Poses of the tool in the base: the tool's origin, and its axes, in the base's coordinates. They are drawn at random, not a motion.
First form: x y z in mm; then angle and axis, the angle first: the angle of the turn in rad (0 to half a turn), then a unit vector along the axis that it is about.
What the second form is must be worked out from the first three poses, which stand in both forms.
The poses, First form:
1: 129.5 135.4 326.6 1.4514 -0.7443 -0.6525 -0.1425
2: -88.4 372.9 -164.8 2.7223 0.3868 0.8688 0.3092
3: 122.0 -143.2 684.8 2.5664 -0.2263 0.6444 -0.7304
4: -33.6 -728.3 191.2 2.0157 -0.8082 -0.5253 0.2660
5: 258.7 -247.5 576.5 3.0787 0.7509 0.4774 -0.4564
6: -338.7 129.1 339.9 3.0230 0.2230 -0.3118 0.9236
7: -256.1 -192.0 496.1 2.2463 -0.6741 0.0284 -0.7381
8: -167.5 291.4 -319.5 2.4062 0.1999 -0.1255 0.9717
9: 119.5 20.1 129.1 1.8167 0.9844 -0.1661 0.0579
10: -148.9 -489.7 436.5 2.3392 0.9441 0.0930 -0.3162
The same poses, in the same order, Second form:
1: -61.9 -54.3 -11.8 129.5 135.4 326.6
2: 60.3 135.5 48.2 -88.4 372.9 -164.8
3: -33.3 94.8 -107.4 122.0 -143.2 684.8
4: -93.3 -60.7 30.7 -33.6 -728.3 191.2
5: 132.5 84.2 -80.5 258.7 -247.5 576.5
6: 38.6 -54.0 160.0 -338.7 129.1 339.9
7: -86.8 3.7 -95.0 -256.1 -192.0 496.1
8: 27.6 -17.3 134.0 -167.5 291.4 -319.5
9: 102.5 -17.3 6.0 119.5 20.1 129.1
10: 126.5 12.5 -42.4 -148.9 -489.7 436.5
